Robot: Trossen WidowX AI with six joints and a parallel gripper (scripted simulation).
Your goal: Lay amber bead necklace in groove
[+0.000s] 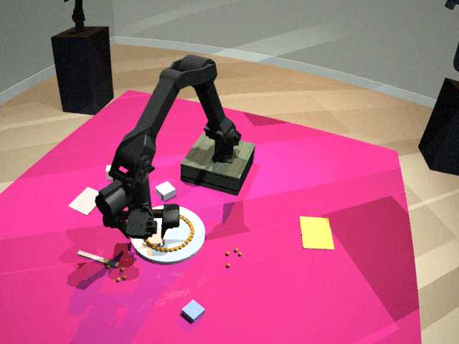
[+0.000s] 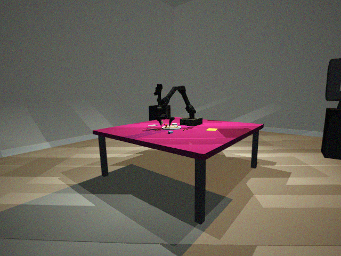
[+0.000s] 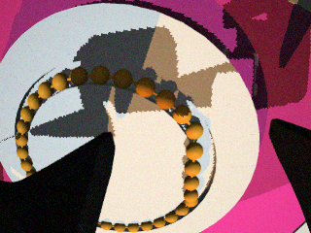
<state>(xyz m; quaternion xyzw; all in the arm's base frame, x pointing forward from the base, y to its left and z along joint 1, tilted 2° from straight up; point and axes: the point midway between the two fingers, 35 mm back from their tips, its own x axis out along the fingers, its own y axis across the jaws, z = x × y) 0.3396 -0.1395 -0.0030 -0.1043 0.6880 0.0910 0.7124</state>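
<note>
My gripper tip is now 50 mm to the right of the round bead board, 40 mm past it and 10 mm above it. Round my gripper tip: white block 200 mm behind, 10 mm to the right, 10 mm below; red-handled tool 180 mm behind, 100 mm to the right, 10 mm below; white strip 100 mm to the right, 90 mm ahead, 20 mm below.
</note>
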